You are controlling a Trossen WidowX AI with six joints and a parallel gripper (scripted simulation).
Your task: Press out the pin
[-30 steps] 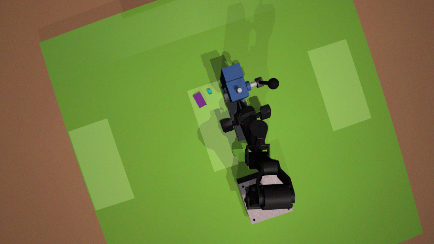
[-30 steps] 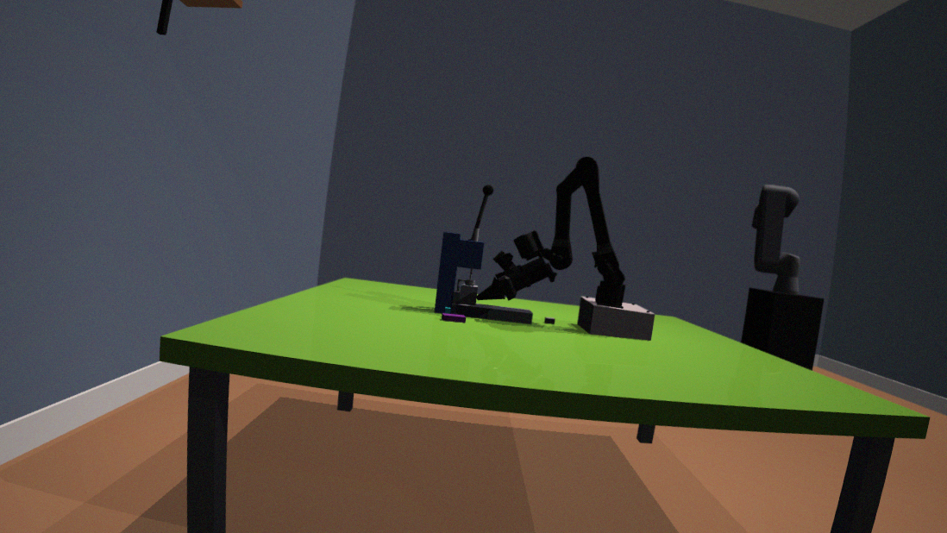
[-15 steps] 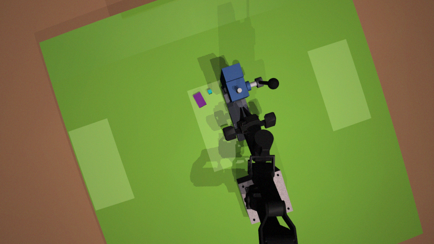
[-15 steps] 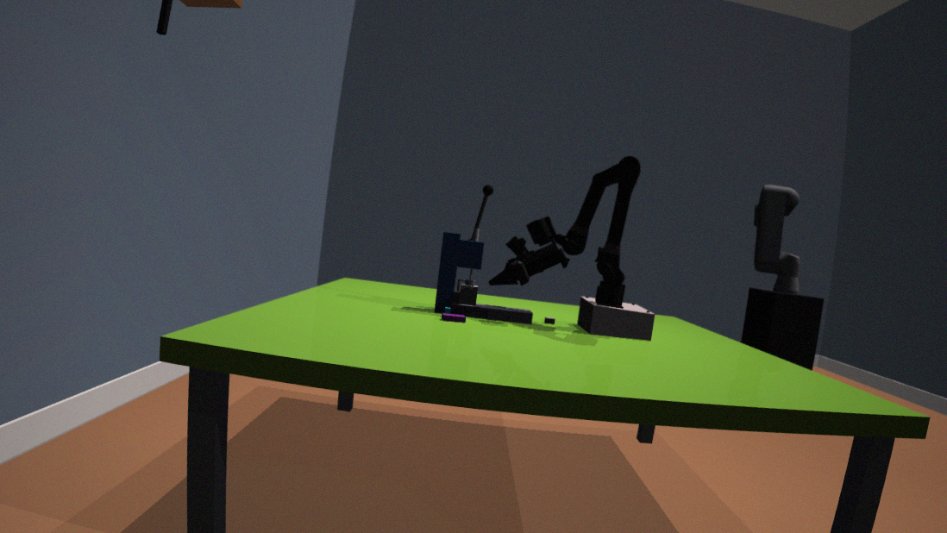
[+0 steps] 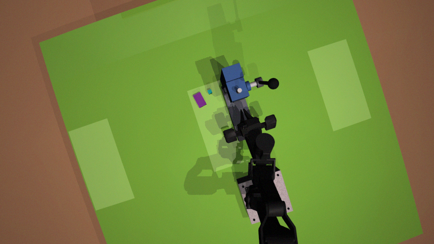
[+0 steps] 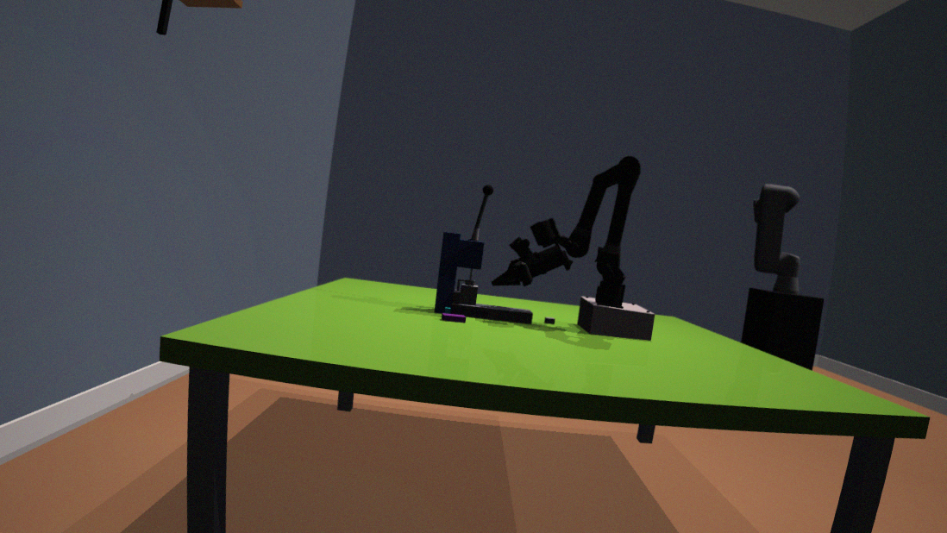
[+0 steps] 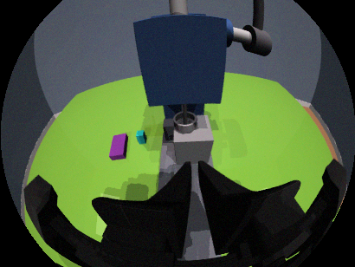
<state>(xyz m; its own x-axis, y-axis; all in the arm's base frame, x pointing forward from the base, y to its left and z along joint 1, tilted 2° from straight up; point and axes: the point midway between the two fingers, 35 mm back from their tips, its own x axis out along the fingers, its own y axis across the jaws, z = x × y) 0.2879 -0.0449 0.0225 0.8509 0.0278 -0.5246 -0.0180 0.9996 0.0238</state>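
Right now my gripper tip is 6 cm below the punch rod, 6 cm short of it and 1 cm to the right of it. Also, from my gripper tip: small dark thing (17 cm behind, 8 cm below, 2 cm to the right); then small teal cube (11 cm ahead, 9 cm to the left, 8 cm below); then purple slab (14 cm to the left, 9 cm ahead, 8 cm below).
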